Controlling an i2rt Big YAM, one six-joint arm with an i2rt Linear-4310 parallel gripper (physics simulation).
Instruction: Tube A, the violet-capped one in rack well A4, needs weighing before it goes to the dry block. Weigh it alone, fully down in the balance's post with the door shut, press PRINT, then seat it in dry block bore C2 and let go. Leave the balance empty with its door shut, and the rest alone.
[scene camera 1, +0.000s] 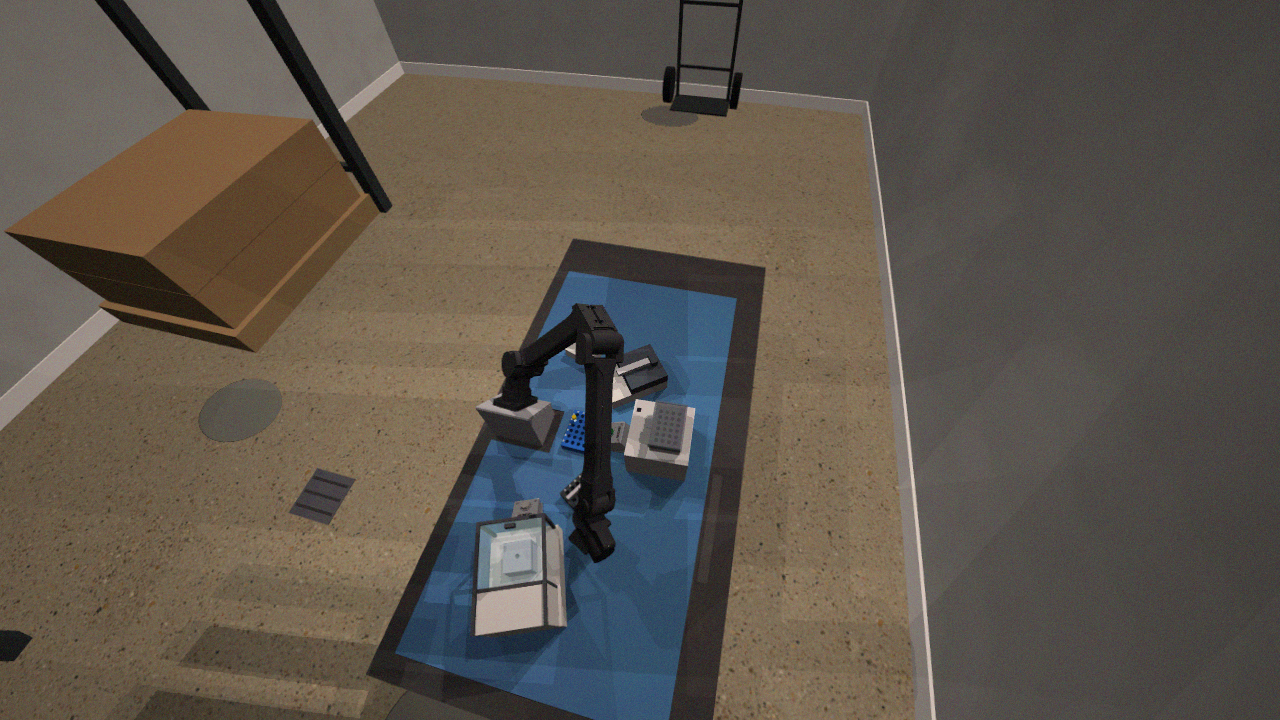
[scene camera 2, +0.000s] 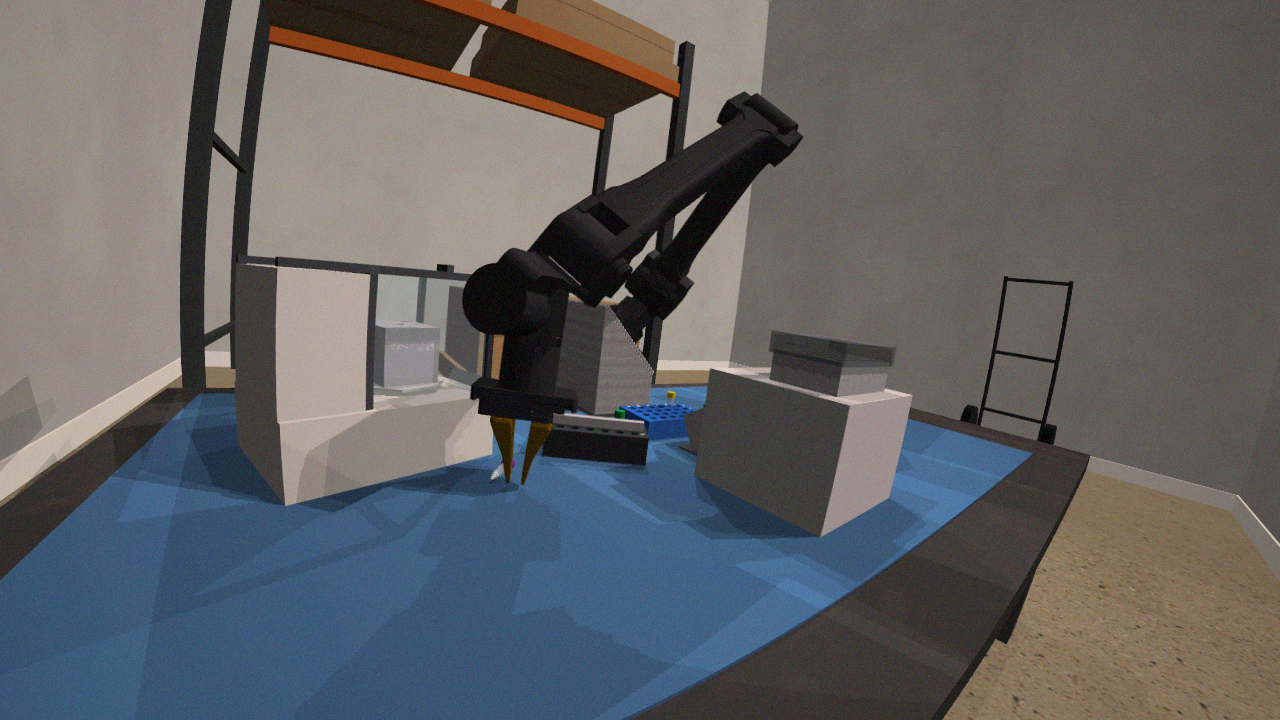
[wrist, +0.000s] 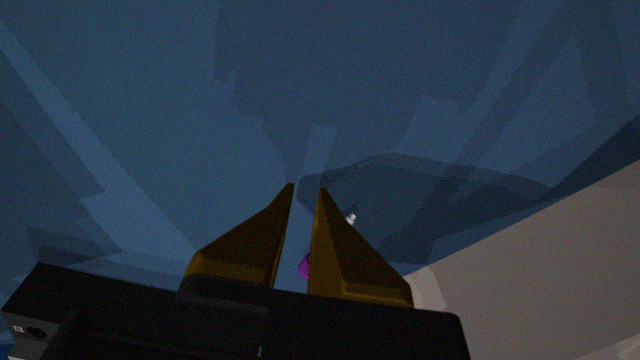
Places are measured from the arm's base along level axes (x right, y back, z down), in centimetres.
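Pixels of known places: gripper, between the fingertips: (scene camera 2: 515, 482) (wrist: 305, 195); arm's base, origin of its link: (scene camera 1: 515, 403) (scene camera 2: 610, 336).
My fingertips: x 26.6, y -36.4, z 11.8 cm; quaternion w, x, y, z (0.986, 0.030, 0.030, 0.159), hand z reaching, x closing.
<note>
Ahead of a thing's pixels: the offset from my fingertips to its top centre. "*": to the spot under its first point. Level surfaces: height alone.
Tube A lies on its side on the blue mat {dz +0.7 cm} (scene camera 2: 602, 572), right by the balance. In the wrist view its violet cap {dx +0.8, dy +3.5, dz -0.7 cm} (wrist: 303, 267) shows low between my fingers and its white tip {* dx +2.0, dy +1.8, dz +0.1 cm} (wrist: 351, 218) sticks out past the right finger, so the tube runs behind that finger and not between the tips. In scene camera 2 its white end {* dx +1.1, dy +2.5, dz -0.1 cm} (scene camera 2: 499, 472) shows just left of the fingers. My gripper (scene camera 2: 519, 480) (wrist: 305, 195) points straight down with its tips at the mat, shut with a narrow gap and nothing in it. The balance {dx +11.5, dy +14.2, dz -21.6 cm} (scene camera 1: 519, 610) (scene camera 2: 323, 443) stands left of it with its post (scene camera 1: 517, 557) empty.
The dry block {dx -31.7, dy -4.0, dz -18.3 cm} (scene camera 1: 662, 436) (scene camera 2: 809, 443) stands to the right with its grey bore plate on top. The blue rack {dx -28.7, dy +17.0, dz -2.4 cm} (scene camera 1: 575, 432) (scene camera 2: 659, 417) and a low dark box {dx -12.8, dy +8.8, dz -4.1 cm} (scene camera 2: 597, 437) lie behind my gripper. A dark device {dx -52.3, dy +8.5, dz -9.5 cm} (scene camera 1: 640, 373) sits farther back near the arm's base (scene camera 1: 519, 422).
</note>
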